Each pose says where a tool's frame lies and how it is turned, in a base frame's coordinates. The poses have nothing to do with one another.
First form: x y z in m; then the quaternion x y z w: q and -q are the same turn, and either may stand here.
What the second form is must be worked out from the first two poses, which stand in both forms.
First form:
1: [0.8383 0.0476 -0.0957 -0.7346 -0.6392 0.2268 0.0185]
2: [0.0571 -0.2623 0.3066 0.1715 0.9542 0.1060 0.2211]
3: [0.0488 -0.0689 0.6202 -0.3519 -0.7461 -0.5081 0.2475]
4: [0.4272 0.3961 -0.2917 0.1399 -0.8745 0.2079 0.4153]
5: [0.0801 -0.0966 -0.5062 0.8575 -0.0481 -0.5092 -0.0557]
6: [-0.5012 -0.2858 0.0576 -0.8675 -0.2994 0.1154 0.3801]
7: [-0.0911 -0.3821 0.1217 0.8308 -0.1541 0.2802 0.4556]
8: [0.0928 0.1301 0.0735 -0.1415 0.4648 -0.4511 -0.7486]
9: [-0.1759 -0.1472 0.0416 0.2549 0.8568 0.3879 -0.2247]
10: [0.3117 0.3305 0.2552 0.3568 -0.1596 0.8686 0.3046]
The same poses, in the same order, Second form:
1: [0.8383 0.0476 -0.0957 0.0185 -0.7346 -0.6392 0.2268]
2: [0.0571 -0.2623 0.3066 0.2211 0.1715 0.9542 0.1060]
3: [0.0488 -0.0689 0.6202 0.2475 -0.3519 -0.7461 -0.5081]
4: [0.4272 0.3961 -0.2917 0.4153 0.1399 -0.8745 0.2079]
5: [0.0801 -0.0966 -0.5062 0.0557 -0.8575 0.0481 0.5092]
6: [-0.5012 -0.2858 0.0576 0.3801 -0.8675 -0.2994 0.1154]
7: [-0.0911 -0.3821 0.1217 0.4556 0.8308 -0.1541 0.2802]
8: [0.0928 0.1301 0.0735 0.7486 0.1415 -0.4648 0.4511]
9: [-0.1759 -0.1472 0.0416 0.2247 -0.2549 -0.8568 -0.3879]
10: [0.3117 0.3305 0.2552 0.3046 0.3568 -0.1596 0.8686]
